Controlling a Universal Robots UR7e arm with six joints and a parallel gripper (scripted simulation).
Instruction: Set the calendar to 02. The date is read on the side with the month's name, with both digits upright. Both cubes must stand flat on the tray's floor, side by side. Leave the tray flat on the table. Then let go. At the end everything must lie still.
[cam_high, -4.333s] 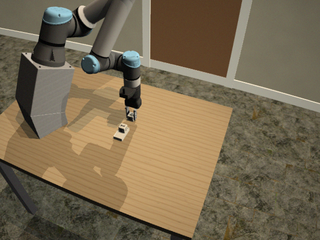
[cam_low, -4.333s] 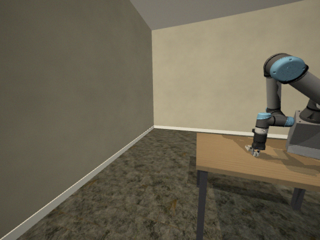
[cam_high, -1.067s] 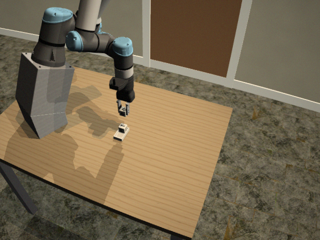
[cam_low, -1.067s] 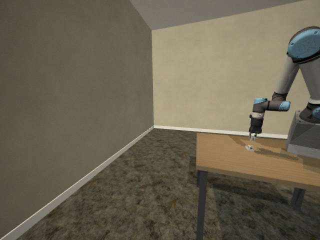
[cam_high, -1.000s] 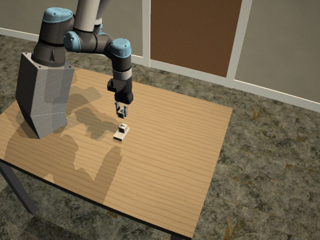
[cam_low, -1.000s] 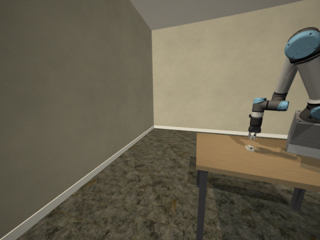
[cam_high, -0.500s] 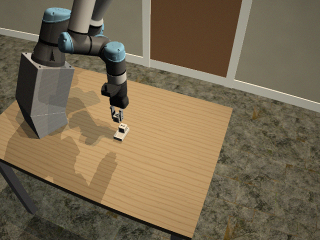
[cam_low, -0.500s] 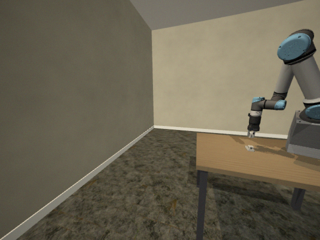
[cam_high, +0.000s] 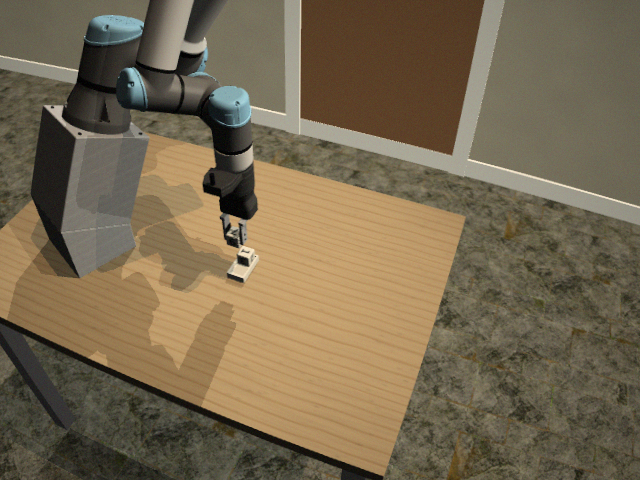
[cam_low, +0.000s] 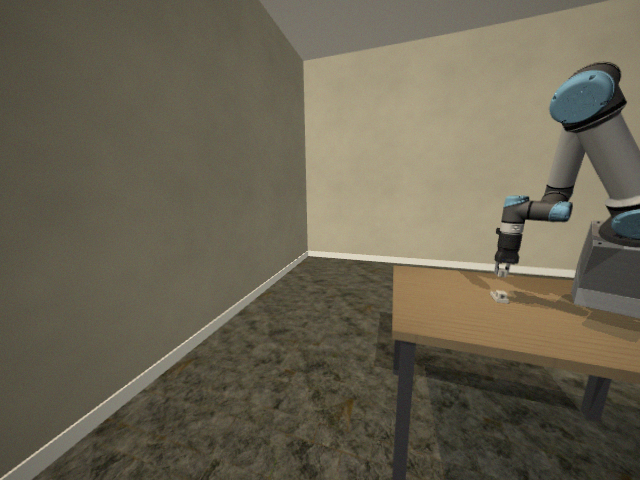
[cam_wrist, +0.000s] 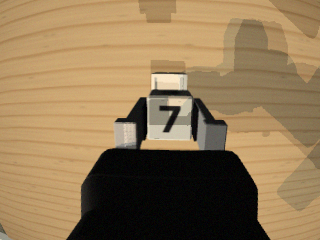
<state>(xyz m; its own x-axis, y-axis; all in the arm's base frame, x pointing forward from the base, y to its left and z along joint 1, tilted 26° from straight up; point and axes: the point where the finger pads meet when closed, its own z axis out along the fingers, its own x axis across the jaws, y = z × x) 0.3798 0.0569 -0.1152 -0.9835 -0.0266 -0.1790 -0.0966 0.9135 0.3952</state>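
Now: the calendar tray 20 mm to the left of my hand and 120 mm below it. Round my hand: digit cube: 10 mm below.
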